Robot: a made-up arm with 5 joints. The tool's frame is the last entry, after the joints.
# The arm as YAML. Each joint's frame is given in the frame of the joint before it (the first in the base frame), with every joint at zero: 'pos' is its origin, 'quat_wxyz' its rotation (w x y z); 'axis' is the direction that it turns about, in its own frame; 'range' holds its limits. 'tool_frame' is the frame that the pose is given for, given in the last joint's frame.
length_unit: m
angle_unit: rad
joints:
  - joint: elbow
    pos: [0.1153, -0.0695, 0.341]
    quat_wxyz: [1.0, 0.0, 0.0, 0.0]
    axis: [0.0, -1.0, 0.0]
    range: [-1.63, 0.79]
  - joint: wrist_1
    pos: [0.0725, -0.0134, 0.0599]
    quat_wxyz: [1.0, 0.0, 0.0, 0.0]
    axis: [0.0, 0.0, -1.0]
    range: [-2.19, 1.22]
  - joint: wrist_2
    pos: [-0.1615, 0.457, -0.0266]
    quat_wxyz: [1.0, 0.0, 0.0, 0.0]
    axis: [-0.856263, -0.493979, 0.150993]
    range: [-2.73, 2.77]
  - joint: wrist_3
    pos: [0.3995, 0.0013, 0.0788]
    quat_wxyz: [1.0, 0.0, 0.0, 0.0]
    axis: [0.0, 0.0, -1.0]
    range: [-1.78, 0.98]
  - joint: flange
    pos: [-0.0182, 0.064, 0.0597]
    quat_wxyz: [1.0, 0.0, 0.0, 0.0]
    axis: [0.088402, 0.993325, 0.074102]
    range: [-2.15, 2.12]
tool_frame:
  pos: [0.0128, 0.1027, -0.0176]
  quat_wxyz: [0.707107, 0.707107, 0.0, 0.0]
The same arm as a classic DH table. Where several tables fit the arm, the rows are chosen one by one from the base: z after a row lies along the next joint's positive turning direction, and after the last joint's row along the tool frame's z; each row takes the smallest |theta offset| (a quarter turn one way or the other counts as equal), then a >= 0, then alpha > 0; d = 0 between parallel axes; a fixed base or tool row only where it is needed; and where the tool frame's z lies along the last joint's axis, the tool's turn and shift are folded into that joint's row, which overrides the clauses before.
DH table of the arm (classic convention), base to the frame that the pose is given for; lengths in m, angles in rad. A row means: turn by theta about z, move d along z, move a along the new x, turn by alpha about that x. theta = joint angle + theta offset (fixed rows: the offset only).
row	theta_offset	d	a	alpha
base (fixed)	0.0000	0.3410	0.1153	1.5708
elbow	0.0000	0.0829	0.0725	1.5708
wrist_1	1.0475	-0.0468	-0.4766	-1.7224
wrist_2	0.0000	-0.4402	0.1985	1.7224
wrist_3	-0.9588	-0.1868	-0.0238	1.6450
flange	0.8765	0.0493	0.0217	3.0260
tool (fixed)	0.8732	-0.1156	0.0000	0.0000
Joint limits (rad, base to tool): -1.6300..0.7900 -2.1900..1.2200 -2.7300..2.7700 -1.7800..0.9800 -2.1500..2.1200

